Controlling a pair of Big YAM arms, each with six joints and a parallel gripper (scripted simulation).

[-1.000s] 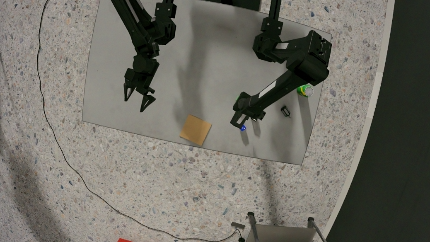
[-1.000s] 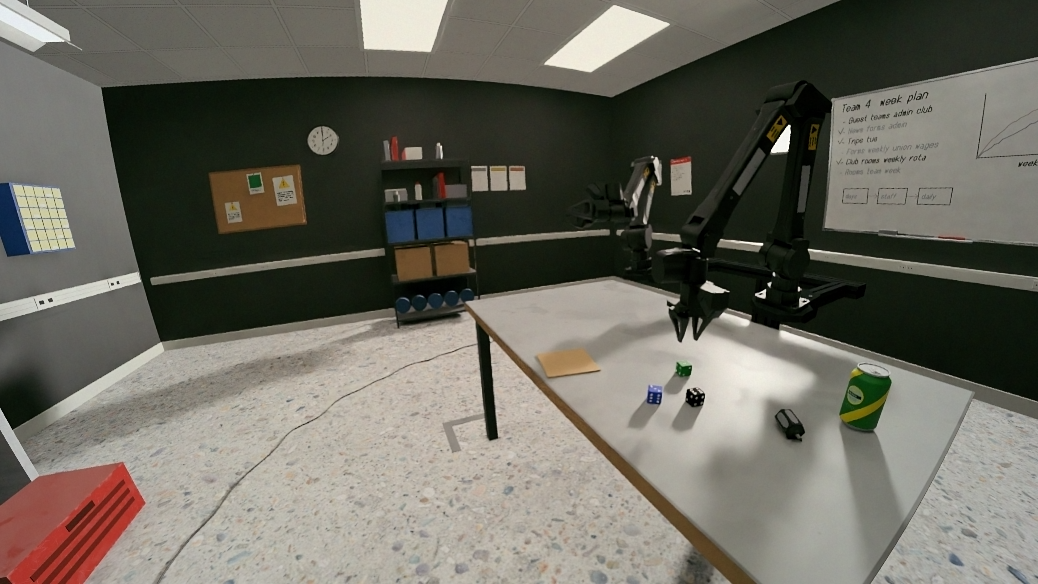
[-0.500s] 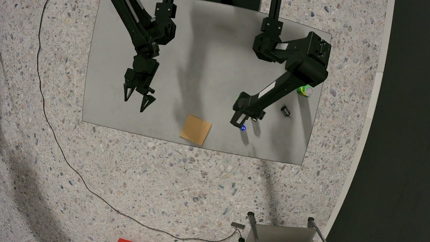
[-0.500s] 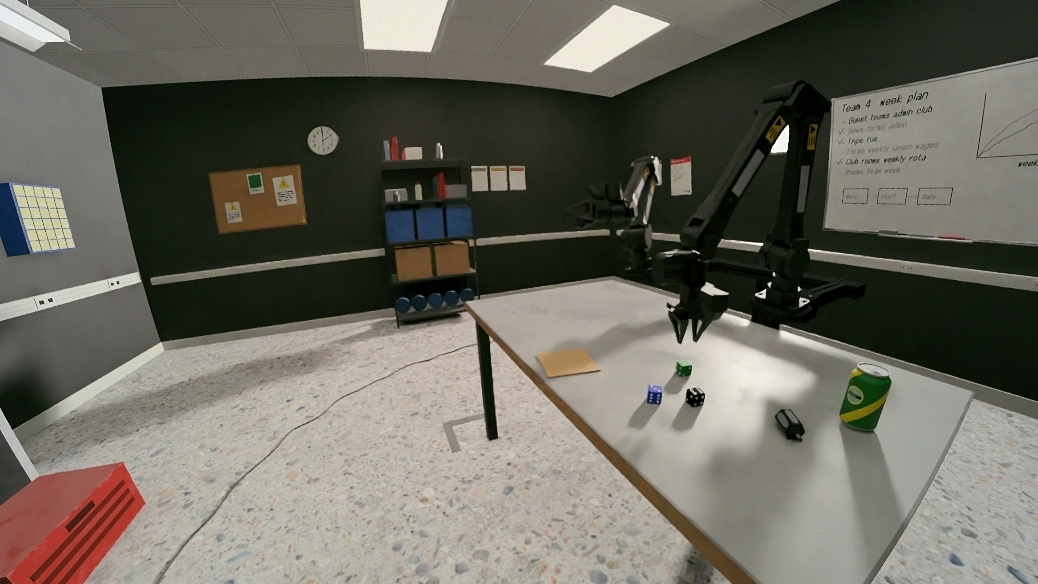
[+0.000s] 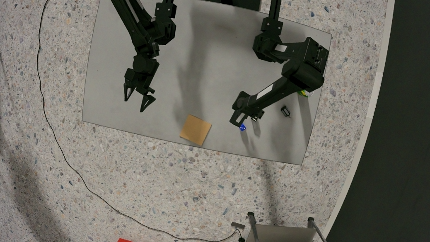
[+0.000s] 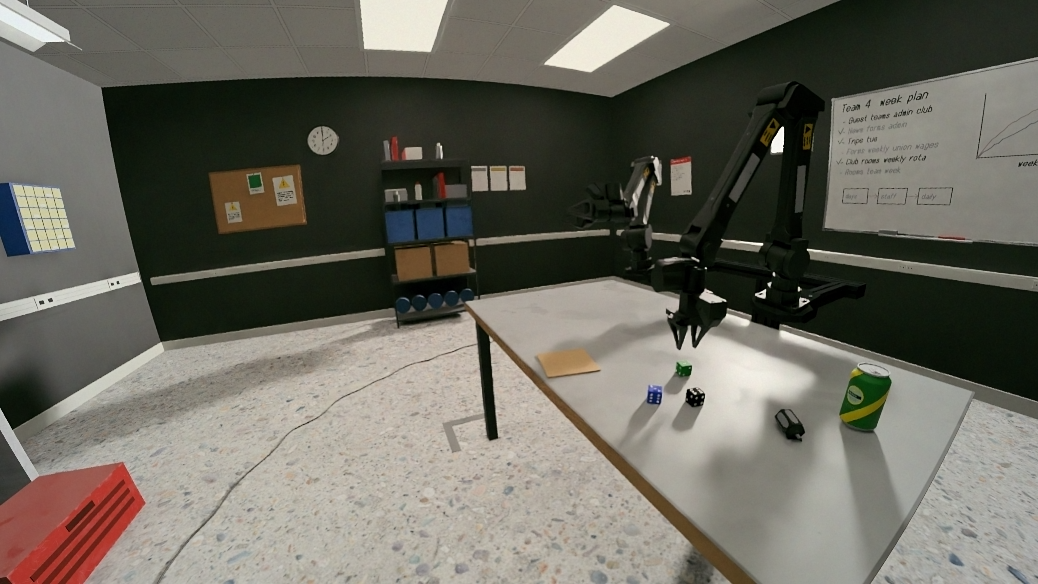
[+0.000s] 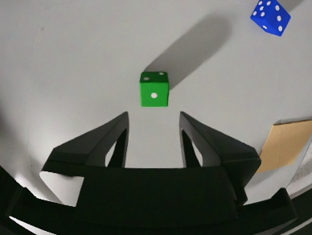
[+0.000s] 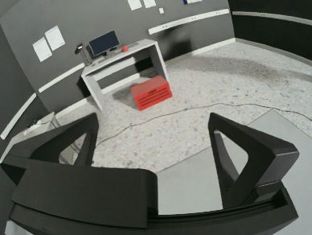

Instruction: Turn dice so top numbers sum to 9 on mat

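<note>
My left gripper is now 6 cm above the green die. The rest, counted from my left hand: black die: 10 cm to the left, 9 cm ahead, 6 cm below; then blue die: 15 cm ahead, 6 cm below, 4 cm to the left; then brown square mat: 22 cm to the right, 21 cm ahead, 8 cm below.
</note>
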